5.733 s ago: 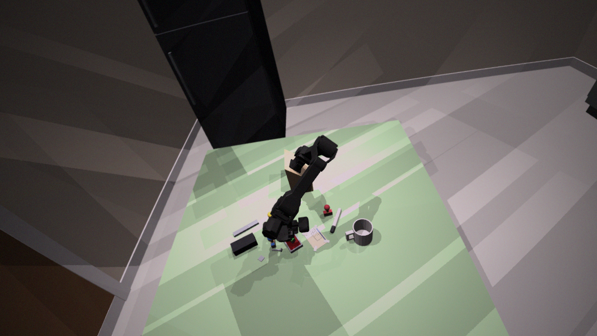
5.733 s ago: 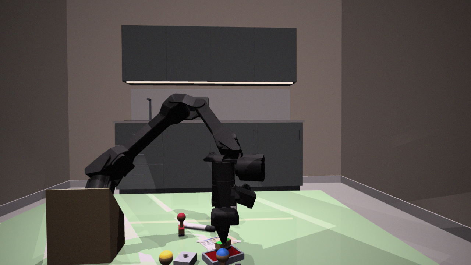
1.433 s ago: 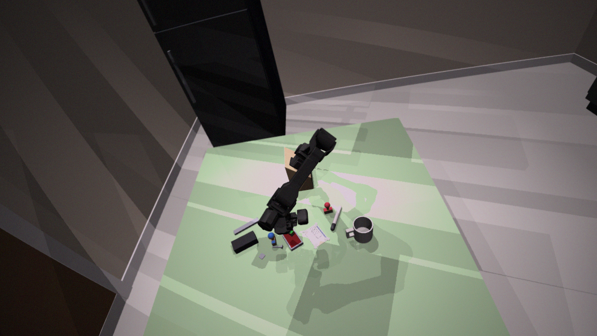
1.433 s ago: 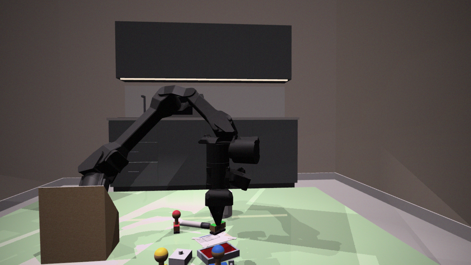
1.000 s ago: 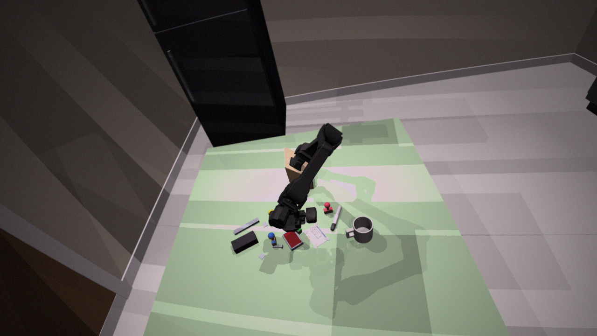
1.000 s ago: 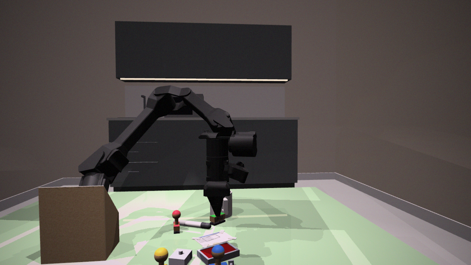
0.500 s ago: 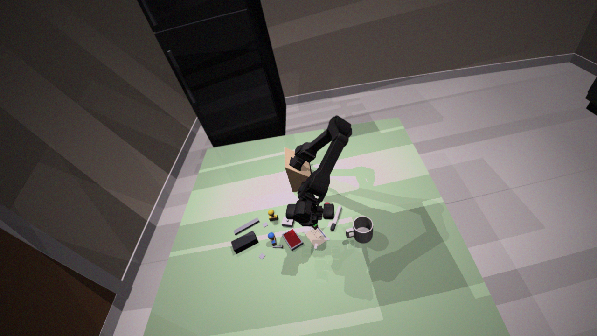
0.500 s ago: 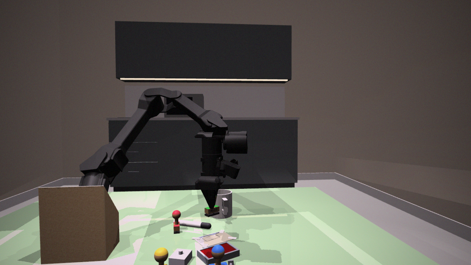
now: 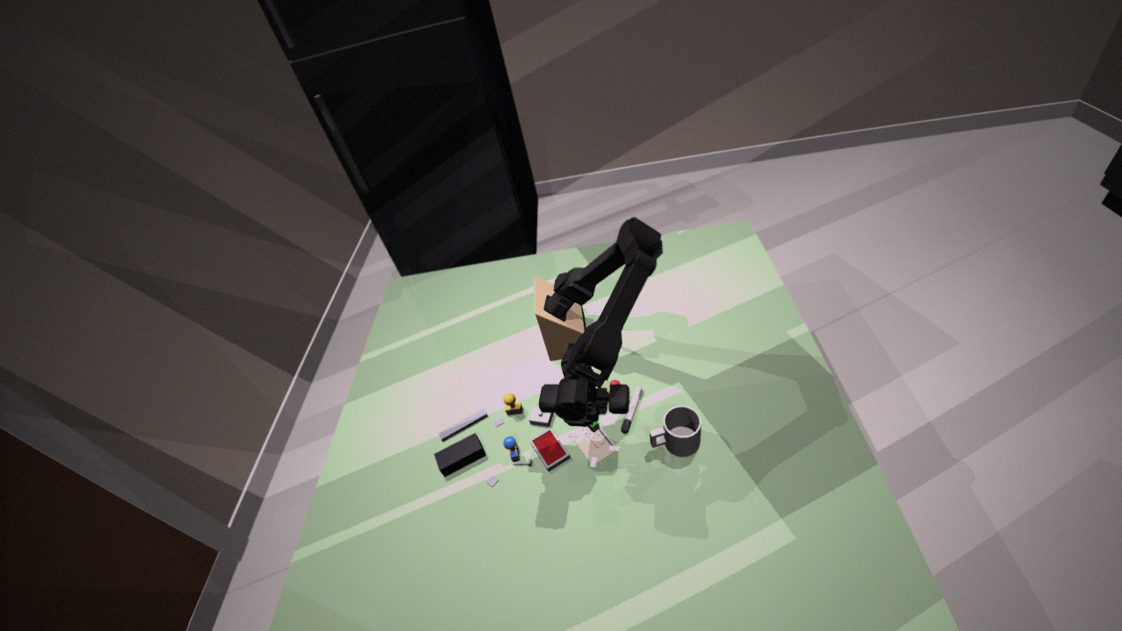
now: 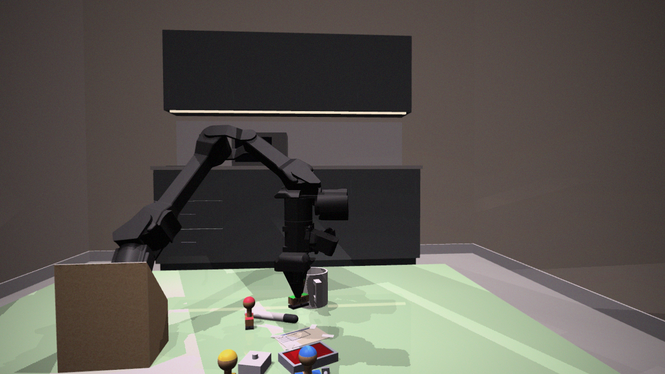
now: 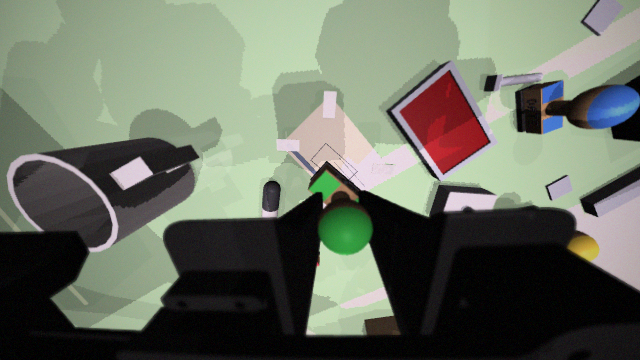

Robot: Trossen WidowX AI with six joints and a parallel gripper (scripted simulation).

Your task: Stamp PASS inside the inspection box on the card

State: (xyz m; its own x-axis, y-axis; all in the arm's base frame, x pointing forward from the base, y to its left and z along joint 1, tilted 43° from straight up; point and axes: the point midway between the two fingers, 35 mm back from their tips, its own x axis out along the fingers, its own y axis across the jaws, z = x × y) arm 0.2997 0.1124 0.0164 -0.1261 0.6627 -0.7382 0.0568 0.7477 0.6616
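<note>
Right now the card is 9 cm below my gripper tip and 1 cm ahead of it. The rest, counted from my gripper tip: marker (8 cm to the left, 8 cm below, 6 cm behind); then red ink pad (10 cm to the right, 8 cm below, 3 cm ahead); then green-knobbed PASS stamp (right at my gripper tip).
</note>
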